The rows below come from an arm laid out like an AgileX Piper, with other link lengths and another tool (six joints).
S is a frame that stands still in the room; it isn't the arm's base.
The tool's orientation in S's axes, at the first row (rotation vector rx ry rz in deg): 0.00, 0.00, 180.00
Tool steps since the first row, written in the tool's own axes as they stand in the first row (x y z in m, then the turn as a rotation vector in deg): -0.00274, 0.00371, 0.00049, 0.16, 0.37, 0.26; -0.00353, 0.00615, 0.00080, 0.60, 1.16, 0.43; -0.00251, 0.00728, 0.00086, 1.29, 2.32, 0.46; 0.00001, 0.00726, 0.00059, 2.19, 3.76, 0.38; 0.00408, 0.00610, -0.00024, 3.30, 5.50, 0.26
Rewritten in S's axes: 0.00274, -0.00371, 0.00049, -0.16, -0.37, 0.26; 0.00353, -0.00615, 0.00080, -0.60, -1.16, 0.43; 0.00251, -0.00728, 0.00086, -1.29, -2.32, 0.46; -0.00001, -0.00726, 0.00059, -2.19, -3.76, 0.38; -0.00408, -0.00610, -0.00024, -3.30, -5.50, 0.26
